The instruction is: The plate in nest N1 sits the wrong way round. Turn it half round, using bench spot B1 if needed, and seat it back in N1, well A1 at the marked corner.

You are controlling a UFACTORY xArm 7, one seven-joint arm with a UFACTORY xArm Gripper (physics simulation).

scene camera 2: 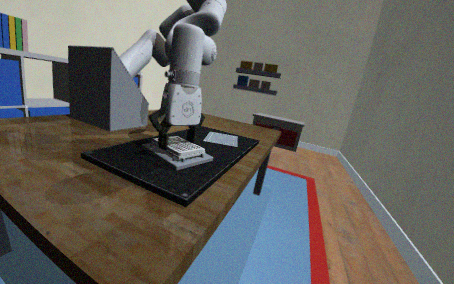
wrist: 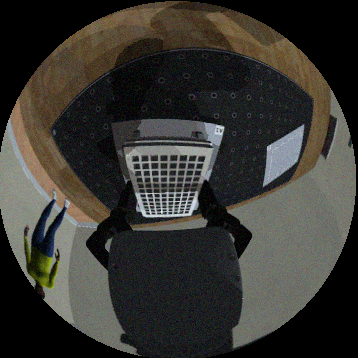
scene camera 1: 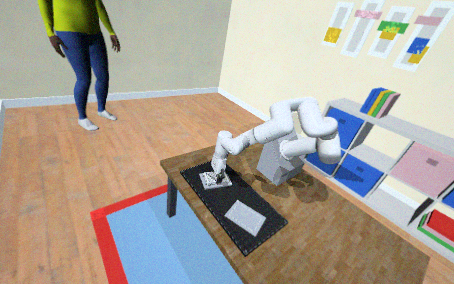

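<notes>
The white plate (scene camera 1: 210, 178) (scene camera 2: 186, 148) (wrist: 168, 150) with its grid of square wells is level, slightly above the grey nest N1 (scene camera 1: 210, 187) (scene camera 2: 187, 164) (wrist: 167, 128), with a thin gap below it in scene camera 2. The nest's "A1" label (wrist: 219, 130) shows at its upper right corner in the wrist view. My gripper (scene camera 1: 219, 177) (scene camera 2: 177, 141) (wrist: 167, 187) is shut on the plate, with one dark finger at each long side. The plate's own A1 marking cannot be made out. Bench spot B1 (scene camera 1: 245, 218) (scene camera 2: 222, 139) (wrist: 284, 155) is a flat pale rectangle.
The nest and the pale rectangle are on a black perforated mat (scene camera 1: 242, 242) (scene camera 2: 175, 191) (wrist: 175, 92) on the wooden table (scene camera 1: 320, 227) (scene camera 2: 100, 215). The grey arm pedestal (scene camera 1: 276, 162) (scene camera 2: 90, 87) stands behind the mat. A person (scene camera 1: 82, 55) stands beyond the table.
</notes>
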